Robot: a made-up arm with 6 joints.
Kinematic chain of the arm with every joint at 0, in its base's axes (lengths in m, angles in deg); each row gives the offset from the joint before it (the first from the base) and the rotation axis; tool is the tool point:
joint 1: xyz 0 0 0.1 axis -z
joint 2: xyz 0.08 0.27 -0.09 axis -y
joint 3: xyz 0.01 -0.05 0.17 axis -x
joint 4: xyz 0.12 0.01 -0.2 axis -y
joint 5: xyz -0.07 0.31 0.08 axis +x
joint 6: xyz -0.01 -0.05 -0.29 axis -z
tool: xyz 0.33 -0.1 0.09
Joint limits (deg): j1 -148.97..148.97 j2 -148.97..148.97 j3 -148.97..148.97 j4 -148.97..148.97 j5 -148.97..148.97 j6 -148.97..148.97
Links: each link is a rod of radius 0.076 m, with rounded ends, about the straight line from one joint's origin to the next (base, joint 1, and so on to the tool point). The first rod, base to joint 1, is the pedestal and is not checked.
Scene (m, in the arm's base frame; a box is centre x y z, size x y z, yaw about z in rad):
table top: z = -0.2
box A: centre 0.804 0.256 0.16 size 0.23 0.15 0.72 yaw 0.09
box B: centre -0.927 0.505 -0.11 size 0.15 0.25 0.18 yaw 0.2
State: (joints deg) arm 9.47 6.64 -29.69 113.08 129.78 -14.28
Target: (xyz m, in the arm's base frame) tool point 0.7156 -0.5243 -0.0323
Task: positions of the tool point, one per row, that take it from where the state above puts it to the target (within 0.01 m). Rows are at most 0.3 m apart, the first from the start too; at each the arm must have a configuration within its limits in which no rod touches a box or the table.
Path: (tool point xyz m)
1: 0.1821 0.5224 0.5849
2: 0.2867 0.2711 0.6902
3: 0.2979 -0.0174 0.7024
4: 0.2061 -0.2734 0.6240
5: 0.0383 -0.4346 0.4739
6: -0.1496 -0.4673 0.2819
7: 0.0106 -0.5901 0.3456
8: 0.2139 -0.6722 0.3323
9: 0.4219 -0.6915 0.2481
10: 0.5980 -0.6397 0.1159
11: 0.7156 -0.5243 -0.0323

